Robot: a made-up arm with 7 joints.
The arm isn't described. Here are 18 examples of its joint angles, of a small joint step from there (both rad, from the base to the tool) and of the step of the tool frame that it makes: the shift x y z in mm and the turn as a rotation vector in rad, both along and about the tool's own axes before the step.
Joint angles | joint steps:
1: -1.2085 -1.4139 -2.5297 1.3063 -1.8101 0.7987 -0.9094 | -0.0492 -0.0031 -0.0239 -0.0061 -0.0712 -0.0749 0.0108
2: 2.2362 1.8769 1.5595 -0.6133 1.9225 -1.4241 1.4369 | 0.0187 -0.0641 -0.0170 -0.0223 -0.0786 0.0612 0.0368
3: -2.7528 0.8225 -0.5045 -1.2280 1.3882 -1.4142 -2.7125 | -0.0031 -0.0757 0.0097 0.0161 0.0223 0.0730 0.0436
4: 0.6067 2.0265 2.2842 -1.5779 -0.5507 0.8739 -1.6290 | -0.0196 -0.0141 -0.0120 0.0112 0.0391 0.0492 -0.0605
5: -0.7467 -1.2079 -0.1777 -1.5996 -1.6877 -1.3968 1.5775 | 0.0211 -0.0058 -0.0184 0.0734 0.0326 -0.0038 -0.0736
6: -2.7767 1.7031 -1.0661 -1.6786 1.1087 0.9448 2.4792 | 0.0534 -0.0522 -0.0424 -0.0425 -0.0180 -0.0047 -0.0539
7: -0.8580 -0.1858 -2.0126 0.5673 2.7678 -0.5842 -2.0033 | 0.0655 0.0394 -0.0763 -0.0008 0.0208 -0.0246 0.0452
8: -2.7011 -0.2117 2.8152 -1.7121 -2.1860 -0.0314 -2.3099 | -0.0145 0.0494 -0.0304 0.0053 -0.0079 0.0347 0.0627
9: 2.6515 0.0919 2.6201 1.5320 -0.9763 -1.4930 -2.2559 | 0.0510 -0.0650 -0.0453 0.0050 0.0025 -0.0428 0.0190
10: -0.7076 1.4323 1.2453 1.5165 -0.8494 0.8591 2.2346 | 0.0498 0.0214 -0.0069 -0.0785 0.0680 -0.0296 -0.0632
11: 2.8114 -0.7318 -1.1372 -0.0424 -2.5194 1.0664 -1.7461 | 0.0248 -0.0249 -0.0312 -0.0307 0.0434 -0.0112 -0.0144
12: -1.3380 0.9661 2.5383 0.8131 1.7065 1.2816 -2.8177 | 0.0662 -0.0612 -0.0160 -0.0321 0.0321 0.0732 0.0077
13: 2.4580 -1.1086 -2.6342 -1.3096 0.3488 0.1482 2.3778 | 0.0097 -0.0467 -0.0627 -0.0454 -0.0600 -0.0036 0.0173
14: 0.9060 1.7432 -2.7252 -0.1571 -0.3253 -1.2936 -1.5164 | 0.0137 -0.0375 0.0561 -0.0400 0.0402 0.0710 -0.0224
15: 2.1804 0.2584 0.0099 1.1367 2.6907 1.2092 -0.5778 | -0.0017 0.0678 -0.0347 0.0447 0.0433 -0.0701 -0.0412
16: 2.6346 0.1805 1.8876 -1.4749 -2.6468 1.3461 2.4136 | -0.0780 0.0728 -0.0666 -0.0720 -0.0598 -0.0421 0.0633
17: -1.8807 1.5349 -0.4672 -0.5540 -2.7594 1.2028 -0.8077 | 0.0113 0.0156 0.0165 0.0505 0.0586 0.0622 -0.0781
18: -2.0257 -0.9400 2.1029 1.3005 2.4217 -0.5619 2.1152 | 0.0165 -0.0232 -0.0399 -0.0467 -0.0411 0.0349 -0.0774
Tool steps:
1: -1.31 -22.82 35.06 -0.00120 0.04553 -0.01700
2: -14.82 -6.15 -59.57 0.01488 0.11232 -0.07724
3: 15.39 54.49 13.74 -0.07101 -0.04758 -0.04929
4: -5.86 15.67 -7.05 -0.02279 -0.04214 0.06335
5: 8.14 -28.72 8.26 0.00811 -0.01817 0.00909
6: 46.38 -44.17 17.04 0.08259 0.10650 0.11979
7: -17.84 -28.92 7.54 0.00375 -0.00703 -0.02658
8: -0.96 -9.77 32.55 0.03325 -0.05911 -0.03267
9: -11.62 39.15 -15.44 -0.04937 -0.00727 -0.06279
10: -14.21 -10.94 26.95 0.05766 0.00104 -0.02256
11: -10.64 26.78 14.68 -0.01918 -0.02167 0.02730
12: -18.43 -36.02 30.21 -0.10282 -0.03382 -0.02379
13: 13.82 -4.76 -29.64 0.02712 0.06793 0.04542
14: 0.08 -39.38 -0.21 0.12098 -0.02606 0.00289
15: 4.93 30.37 -81.96 -0.17008 0.05279 0.05992
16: -56.77 38.92 34.34 -0.11056 -0.22473 -0.07726
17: -15.40 -0.86 -29.80 -0.00729 -0.03434 0.10168
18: 19.86 -1.32 -19.42 0.04683 0.13513 0.05236
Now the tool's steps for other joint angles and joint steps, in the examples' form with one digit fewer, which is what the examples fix.
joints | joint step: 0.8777 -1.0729 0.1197 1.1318 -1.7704 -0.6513 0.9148 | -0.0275 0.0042 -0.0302 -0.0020 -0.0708 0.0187 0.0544
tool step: 4.0 -9.2 7.1 0.0885 0.0222 -0.0146
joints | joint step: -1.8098 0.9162 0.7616 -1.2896 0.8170 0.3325 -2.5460 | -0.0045 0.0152 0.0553 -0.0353 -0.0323 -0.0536 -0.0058
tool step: 15.6 -41.4 -4.2 0.0899 0.0687 -0.0353
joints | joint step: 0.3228 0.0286 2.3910 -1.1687 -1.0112 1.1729 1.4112 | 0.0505 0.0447 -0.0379 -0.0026 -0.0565 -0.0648 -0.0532
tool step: -17.3 44.7 3.1 -0.0560 -0.0354 0.1008
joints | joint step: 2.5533 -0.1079 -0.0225 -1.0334 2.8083 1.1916 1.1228 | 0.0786 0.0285 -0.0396 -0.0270 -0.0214 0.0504 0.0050
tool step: 0.5 -25.6 -9.8 0.0166 0.0435 0.0061
